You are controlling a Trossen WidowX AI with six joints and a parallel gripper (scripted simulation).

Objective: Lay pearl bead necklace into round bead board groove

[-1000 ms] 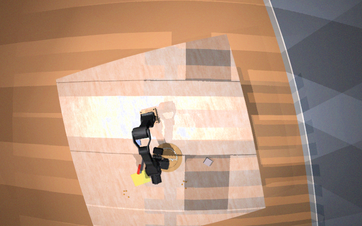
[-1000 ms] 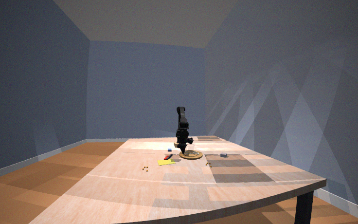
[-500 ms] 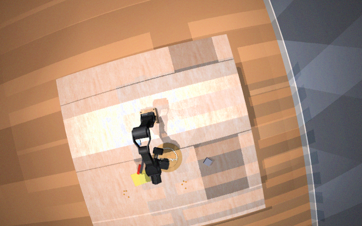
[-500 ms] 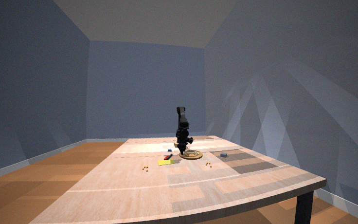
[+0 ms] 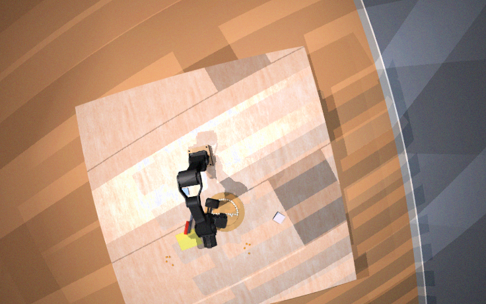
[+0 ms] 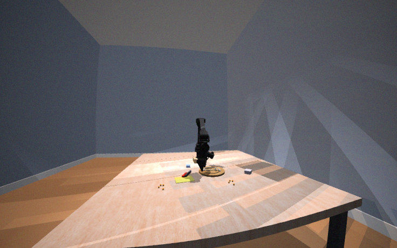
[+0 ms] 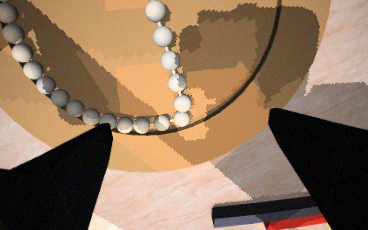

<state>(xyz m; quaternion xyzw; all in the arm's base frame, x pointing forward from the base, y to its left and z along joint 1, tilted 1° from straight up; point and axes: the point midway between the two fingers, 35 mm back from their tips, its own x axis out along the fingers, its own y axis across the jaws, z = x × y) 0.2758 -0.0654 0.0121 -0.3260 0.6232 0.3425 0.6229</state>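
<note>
The round bead board is 60 mm to the left of my gripper tip, 20 mm ahead of it and 10 mm below it. The rest, counted from my gripper tip: blue block (160 mm behind, 80 mm to the right, 10 mm below); then yellow note (170 mm to the right, 80 mm ahead, 20 mm below); then red marker (140 mm to the right, 20 mm below, 10 mm ahead).
</note>
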